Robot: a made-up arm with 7 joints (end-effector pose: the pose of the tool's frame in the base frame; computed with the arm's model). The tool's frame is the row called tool. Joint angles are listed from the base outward.
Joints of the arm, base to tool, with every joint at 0 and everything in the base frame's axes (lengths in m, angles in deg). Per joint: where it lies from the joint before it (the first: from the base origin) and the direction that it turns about. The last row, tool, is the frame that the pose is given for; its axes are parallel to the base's.
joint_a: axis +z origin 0 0 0.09
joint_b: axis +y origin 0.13 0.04 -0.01
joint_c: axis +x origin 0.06 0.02 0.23
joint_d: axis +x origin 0 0.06 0.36
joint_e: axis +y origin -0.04 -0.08 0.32
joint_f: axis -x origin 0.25 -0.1 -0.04
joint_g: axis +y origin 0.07 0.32 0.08
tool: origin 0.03 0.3 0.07
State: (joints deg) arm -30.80 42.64 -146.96 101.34 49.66 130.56 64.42
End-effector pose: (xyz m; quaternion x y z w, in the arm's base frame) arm -0.1799 -0.3657 0.2022 0.8550 -0.4517 -0.1646 0.1944
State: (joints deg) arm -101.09 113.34 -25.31 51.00 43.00 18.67 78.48
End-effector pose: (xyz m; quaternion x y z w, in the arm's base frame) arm 0.5507 -0.7675 -0.3476 -0.7471 -0.4908 -0.4075 0.1865
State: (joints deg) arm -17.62 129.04 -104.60 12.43 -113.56 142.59 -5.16
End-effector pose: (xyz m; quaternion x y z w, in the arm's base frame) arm 0.7464 1.0896 -0.6076 -0.6000 -0.4923 0.2217 0.5903
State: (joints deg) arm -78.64 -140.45 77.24 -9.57 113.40 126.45 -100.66
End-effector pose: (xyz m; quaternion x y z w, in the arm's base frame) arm -0.6350 -0.7134 -0.3628 -0.6423 0.0611 0.7426 0.1796
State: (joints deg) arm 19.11 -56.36 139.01 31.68 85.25 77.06 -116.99
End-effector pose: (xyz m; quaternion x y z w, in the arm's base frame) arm -0.0822 -0.3004 -0.4192 -0.8237 0.3933 -0.1539 0.3784
